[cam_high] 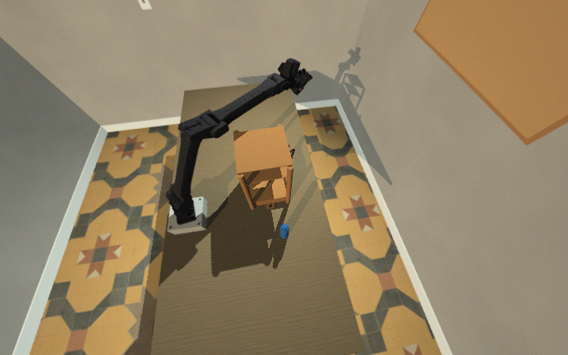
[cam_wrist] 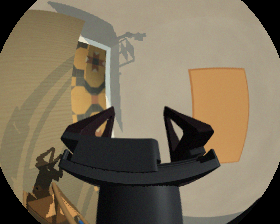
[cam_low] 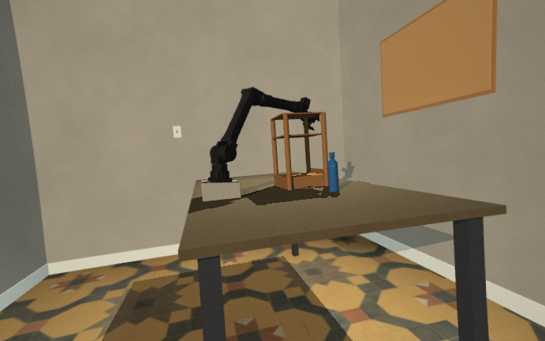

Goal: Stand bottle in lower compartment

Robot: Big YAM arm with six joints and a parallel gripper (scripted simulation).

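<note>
My gripper is now 37 cm past the blue bottle, 66 cm to the left of it and 25 cm above it. Also, from my hand: wooden shelving unit: 37 cm behind, 36 cm to the right, 17 cm below.
</note>
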